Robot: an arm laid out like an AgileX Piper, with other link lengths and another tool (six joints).
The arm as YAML. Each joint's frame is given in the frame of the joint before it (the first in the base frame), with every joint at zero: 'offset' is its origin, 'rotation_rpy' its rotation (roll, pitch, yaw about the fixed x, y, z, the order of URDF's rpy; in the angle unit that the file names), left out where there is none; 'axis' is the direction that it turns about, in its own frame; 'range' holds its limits. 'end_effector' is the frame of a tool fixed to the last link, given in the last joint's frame.
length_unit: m
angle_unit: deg
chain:
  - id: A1
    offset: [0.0, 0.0, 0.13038]
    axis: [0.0, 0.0, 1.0]
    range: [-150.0, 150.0]
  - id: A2
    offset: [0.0, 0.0, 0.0]
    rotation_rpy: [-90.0, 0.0, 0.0]
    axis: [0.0, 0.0, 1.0]
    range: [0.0, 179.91]
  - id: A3
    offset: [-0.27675, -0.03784, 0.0]
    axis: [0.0, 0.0, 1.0]
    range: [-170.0, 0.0]
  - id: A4
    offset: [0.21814, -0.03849, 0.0]
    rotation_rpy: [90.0, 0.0, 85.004]
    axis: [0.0, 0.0, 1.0]
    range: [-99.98, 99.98]
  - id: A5
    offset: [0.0, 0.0, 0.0]
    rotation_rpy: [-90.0, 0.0, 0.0]
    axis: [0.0, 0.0, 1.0]
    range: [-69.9, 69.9]
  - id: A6
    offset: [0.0, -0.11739, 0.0]
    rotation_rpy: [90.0, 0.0, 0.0]
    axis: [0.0, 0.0, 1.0]
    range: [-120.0, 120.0]
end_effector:
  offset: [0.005, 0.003, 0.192]
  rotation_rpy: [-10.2, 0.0, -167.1]
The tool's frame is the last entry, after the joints.
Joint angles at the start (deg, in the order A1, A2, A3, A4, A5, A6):
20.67, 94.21, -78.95, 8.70, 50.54, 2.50
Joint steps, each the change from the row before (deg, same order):
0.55, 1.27, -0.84, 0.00, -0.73, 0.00
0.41, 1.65, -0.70, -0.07, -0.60, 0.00
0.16, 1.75, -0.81, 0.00, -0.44, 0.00
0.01, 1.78, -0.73, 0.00, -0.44, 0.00
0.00, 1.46, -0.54, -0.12, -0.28, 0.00
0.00, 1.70, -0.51, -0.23, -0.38, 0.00
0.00, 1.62, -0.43, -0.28, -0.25, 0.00
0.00, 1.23, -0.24, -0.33, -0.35, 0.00
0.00, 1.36, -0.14, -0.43, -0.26, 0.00
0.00, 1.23, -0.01, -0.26, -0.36, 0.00
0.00, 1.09, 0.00, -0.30, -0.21, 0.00
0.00, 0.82, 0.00, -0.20, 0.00, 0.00
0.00, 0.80, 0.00, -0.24, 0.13, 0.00
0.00, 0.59, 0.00, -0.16, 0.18, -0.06
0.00, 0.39, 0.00, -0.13, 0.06, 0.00
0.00, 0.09, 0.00, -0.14, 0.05, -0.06
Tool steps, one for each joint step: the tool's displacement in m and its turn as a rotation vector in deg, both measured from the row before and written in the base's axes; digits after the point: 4 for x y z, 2 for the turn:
0.0051, 0.0060, -0.0023, 0.09, -0.28, 0.44
0.0042, 0.0044, -0.0066, -0.21, 0.30, 0.33
0.0046, 0.0029, -0.0072, -0.20, 0.46, 0.10
0.0045, 0.0016, -0.0082, -0.24, 0.57, -0.05
0.0031, 0.0006, -0.0075, -0.36, 0.55, -0.01
0.0032, 0.0001, -0.0096, -0.52, 0.67, 0.01
0.0021, -0.0005, -0.0099, -0.61, 0.77, 0.04
0.0019, -0.0008, -0.0078, -0.54, 0.48, 0.05
0.0008, -0.0017, -0.0097, -0.75, 0.74, 0.10
0.0003, -0.0011, -0.0092, -0.56, 0.70, 0.05
-0.0003, -0.0015, -0.0084, -0.60, 0.71, 0.08
-0.0012, -0.0013, -0.0066, -0.48, 0.69, 0.07
-0.0018, -0.0017, -0.0067, -0.55, 0.78, 0.11
-0.0018, -0.0013, -0.0051, -0.43, 0.65, 0.14
-0.0009, -0.0009, -0.0032, -0.28, 0.37, 0.06
-0.0002, -0.0007, -0.0009, -0.19, 0.07, 0.12

